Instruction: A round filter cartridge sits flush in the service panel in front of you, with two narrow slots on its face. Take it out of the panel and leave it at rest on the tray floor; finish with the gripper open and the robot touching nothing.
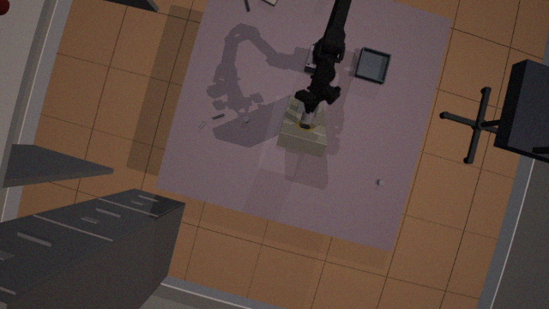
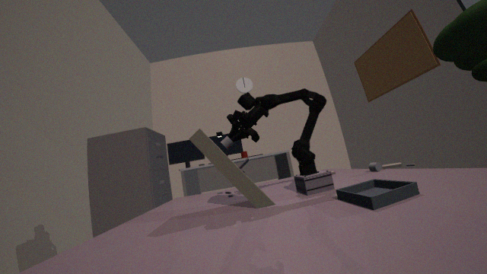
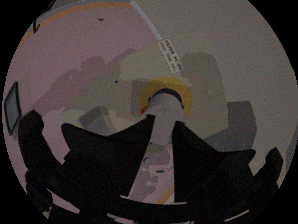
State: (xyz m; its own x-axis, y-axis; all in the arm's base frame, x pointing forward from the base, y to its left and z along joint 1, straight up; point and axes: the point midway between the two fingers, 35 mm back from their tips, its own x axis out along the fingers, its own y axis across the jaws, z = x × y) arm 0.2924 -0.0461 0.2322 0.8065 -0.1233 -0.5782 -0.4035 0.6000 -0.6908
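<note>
Right now my gripper tip is 1 cm short of the round filter cartridge and 1 cm above it. Also, from my gripper tip: grey tray 34 cm behind, 34 cm to the left, 27 cm below; service panel 1 cm ahead, 11 cm below.
</note>
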